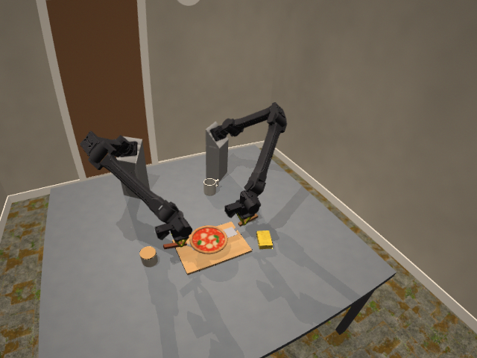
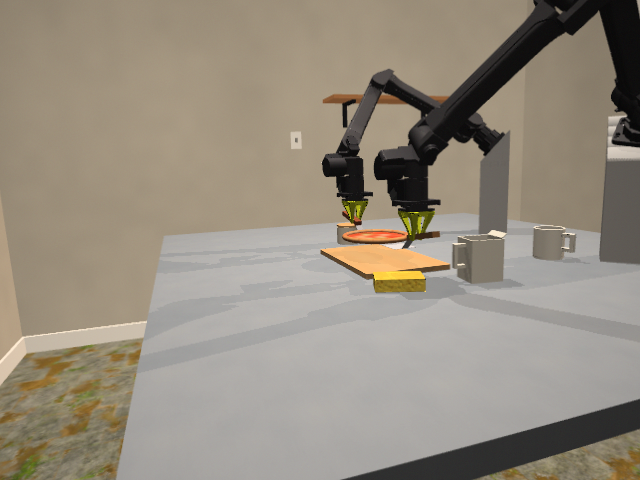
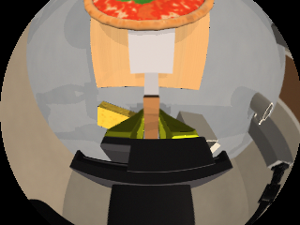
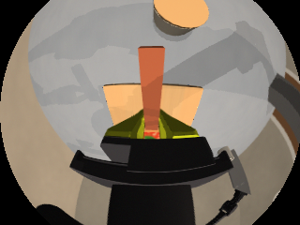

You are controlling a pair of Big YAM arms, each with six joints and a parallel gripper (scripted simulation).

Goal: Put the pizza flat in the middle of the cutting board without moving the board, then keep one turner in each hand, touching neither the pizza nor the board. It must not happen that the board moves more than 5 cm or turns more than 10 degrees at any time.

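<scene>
Right now my right hand is 16 cm to the left of the lidded canister, 7 cm above it and 3 cm past it. From my right hand the other things lie so: yellow sponge: 44 cm to the left, 9 cm below, 6 cm ahead; wooden cutting board: 16 cm to the left, 9 cm below, 1 cm behind; pizza: 15 cm to the left, 3 cm below, 1 cm behind.
Right now the square mug is 110 mm behind my left hand, 90 mm to the left of it and 40 mm below it. From my left hand the other things lie so: yellow sponge 90 mm ahead, 90 mm to the left, 80 mm below; then wooden cutting board 20 mm ahead, 190 mm to the right, 90 mm below; then pizza 20 mm ahead, 210 mm to the right, 30 mm below.
</scene>
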